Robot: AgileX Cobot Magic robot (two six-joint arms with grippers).
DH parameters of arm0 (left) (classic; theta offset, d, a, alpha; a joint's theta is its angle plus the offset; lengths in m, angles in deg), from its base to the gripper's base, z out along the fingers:
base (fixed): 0 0 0 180
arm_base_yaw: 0 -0.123 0 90
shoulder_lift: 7.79 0 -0.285 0
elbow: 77.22 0 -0.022 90
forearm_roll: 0 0.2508 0 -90
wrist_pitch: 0 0 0.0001 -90
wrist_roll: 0 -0.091 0 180
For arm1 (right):
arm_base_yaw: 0 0.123 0 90
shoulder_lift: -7.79 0 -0.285 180
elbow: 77.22 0 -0.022 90
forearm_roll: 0 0.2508 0 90
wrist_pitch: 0 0 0.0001 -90
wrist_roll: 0 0.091 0 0
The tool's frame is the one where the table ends.
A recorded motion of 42 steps. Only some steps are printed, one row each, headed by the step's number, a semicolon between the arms.
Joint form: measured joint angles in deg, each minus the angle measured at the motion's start. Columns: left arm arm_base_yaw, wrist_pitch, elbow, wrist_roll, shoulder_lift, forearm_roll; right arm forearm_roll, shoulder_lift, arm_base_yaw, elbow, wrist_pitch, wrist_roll.
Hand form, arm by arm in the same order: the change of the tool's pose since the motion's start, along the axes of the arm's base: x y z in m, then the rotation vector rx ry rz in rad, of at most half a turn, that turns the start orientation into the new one. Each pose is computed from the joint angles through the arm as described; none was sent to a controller.
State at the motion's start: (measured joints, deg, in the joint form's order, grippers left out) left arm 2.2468 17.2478 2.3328 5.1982 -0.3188 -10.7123; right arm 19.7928 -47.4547 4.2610 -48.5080 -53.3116 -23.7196
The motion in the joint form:
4: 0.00 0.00 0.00 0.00 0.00 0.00; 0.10 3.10 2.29 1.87 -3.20 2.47
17: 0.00 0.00 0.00 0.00 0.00 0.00; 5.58 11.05 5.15 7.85 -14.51 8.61
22: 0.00 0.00 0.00 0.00 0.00 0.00; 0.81 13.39 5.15 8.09 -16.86 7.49
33: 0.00 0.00 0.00 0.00 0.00 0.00; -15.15 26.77 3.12 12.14 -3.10 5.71
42: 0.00 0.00 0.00 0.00 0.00 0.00; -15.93 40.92 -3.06 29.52 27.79 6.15
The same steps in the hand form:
4: 0.0000 0.0000 0.0000 0.0000 0.0000 0.0000; -0.0175 0.0050 -0.0057 0.0238 0.0455 0.0289
17: 0.0000 0.0000 0.0000 0.0000 0.0000 0.0000; -0.0649 0.0142 -0.0288 0.1439 0.2473 0.0881
22: 0.0000 0.0000 0.0000 0.0000 0.0000 0.0000; -0.0743 0.0065 -0.0313 0.0491 0.2308 0.0940
33: 0.0000 0.0000 0.0000 0.0000 0.0000 0.0000; -0.0947 -0.0230 -0.0278 -0.1660 -0.2019 -0.0603
42: 0.0000 0.0000 0.0000 0.0000 0.0000 0.0000; -0.0971 -0.0319 -0.0659 -0.1208 -0.6658 -0.2551

